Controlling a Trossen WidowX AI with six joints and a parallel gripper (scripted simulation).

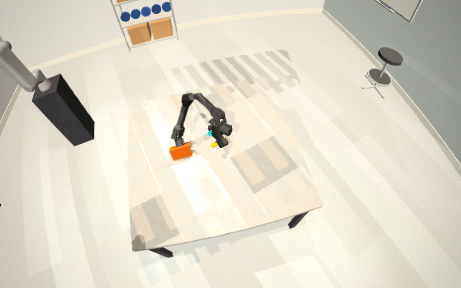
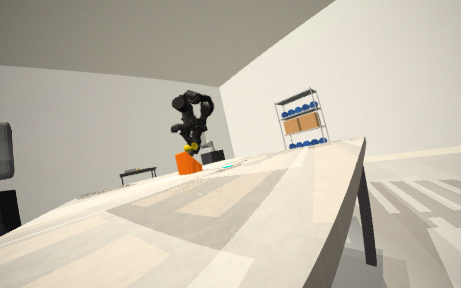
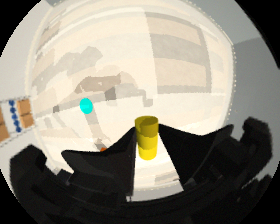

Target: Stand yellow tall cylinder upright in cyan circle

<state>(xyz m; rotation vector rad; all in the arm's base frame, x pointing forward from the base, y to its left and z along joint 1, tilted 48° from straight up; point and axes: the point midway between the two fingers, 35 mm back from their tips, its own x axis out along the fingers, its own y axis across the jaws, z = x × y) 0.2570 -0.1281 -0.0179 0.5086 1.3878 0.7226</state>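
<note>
The cyan circle lies 200 mm to the left of my gripper tip and 140 mm below it. The rest, counted from my gripper tip: yellow cylinder: 20 mm behind.
</note>
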